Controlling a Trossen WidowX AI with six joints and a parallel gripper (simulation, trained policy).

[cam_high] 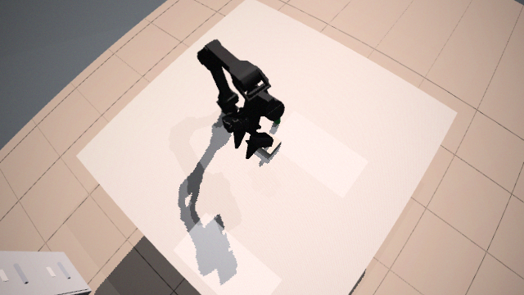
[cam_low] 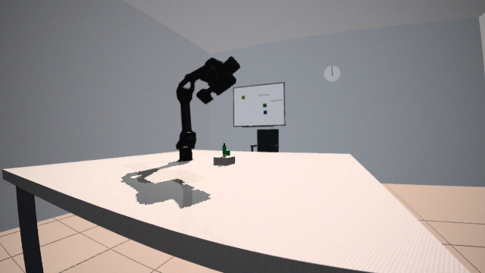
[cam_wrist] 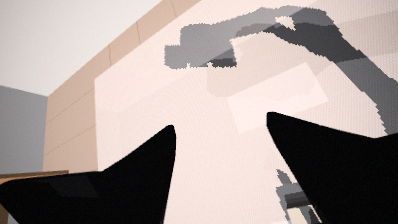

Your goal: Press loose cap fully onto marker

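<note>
Now: gripper tip 70 mm past the green cap, 270 mm to the right of it and 250 mm above it. Round my gripper tip: holder block: 30 mm behind, 150 mm to the left, 260 mm below.
</note>
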